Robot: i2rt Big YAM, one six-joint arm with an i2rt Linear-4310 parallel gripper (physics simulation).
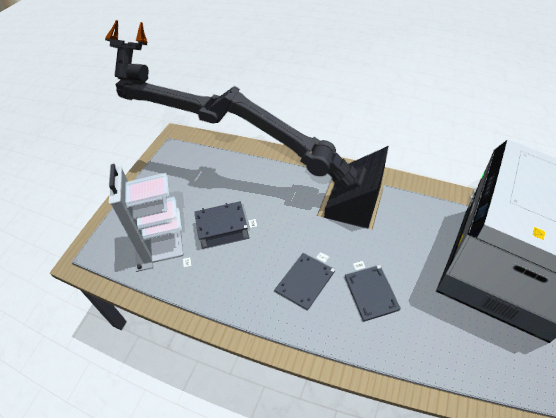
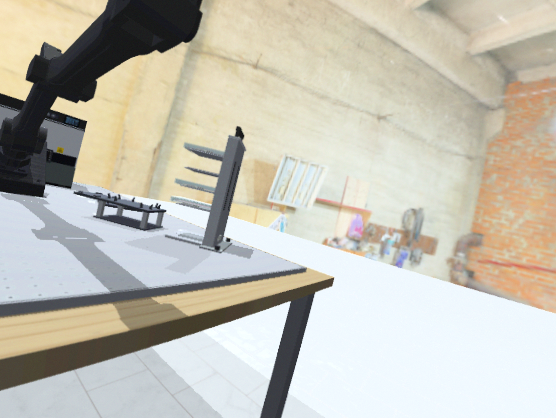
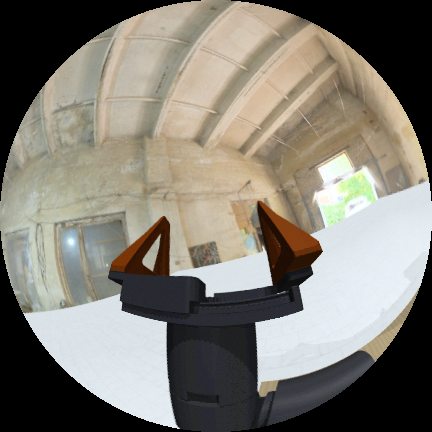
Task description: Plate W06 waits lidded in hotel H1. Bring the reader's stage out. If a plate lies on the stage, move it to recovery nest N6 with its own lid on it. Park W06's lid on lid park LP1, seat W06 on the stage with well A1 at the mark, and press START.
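Where they show: gripper, between the fingertips: [image 1: 129,21] [image 3: 209,212]; arm's base, origin of its link: [image 1: 350,182] [image 2: 12,160].
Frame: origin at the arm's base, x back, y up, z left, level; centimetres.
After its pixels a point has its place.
Observation:
My gripper [image 1: 129,22] {y 46.7, x 8.0, z -85.2 cm} [image 3: 209,212] {y 46.7, x 8.0, z -85.2 cm} is open and empty, high beyond the table's back left edge, fingers pointing away from the table. The hotel [image 1: 131,230] {y 8.6, x -49.0, z -53.7 cm} [image 2: 227,195] {y 5.7, x -41.6, z -61.4 cm} stands at the table's left end. Its shelves hold several pink-welled plates, including a top plate [image 1: 147,190] {y 17.8, x -39.8, z -50.5 cm} and a lower plate [image 1: 161,229] {y 1.8, x -41.5, z -49.6 cm}; which is W06 and whether they are lidded cannot be told. The reader [image 1: 525,270] {y 16.3, x -29.9, z 54.1 cm} [image 2: 70,139] {y 14.2, x -21.7, z 37.4 cm} stands at the right; its stage does not show. A raised dark nest [image 1: 221,220] {y -3.6, x -27.8, z -35.8 cm} [image 2: 131,204] {y -3.6, x -25.6, z -39.1 cm} and two flat dark nests [image 1: 305,281] {y -8.7, x -37.0, z -3.1 cm} [image 1: 372,294] {y -8.5, x -34.7, z 17.5 cm} have labels too small to read.
The arm's black wedge base [image 1: 356,205] {y -0.2, x -9.4, z 4.6 cm} stands at the table's back edge, between hotel and reader. The arm stretches up and left above the back of the table [image 1: 220,341] {y -10.9, x -63.6, z -19.5 cm} [image 2: 260,305] {y -12.5, x -29.7, z -89.8 cm}. The raised nest stands close beside the hotel's shelves.

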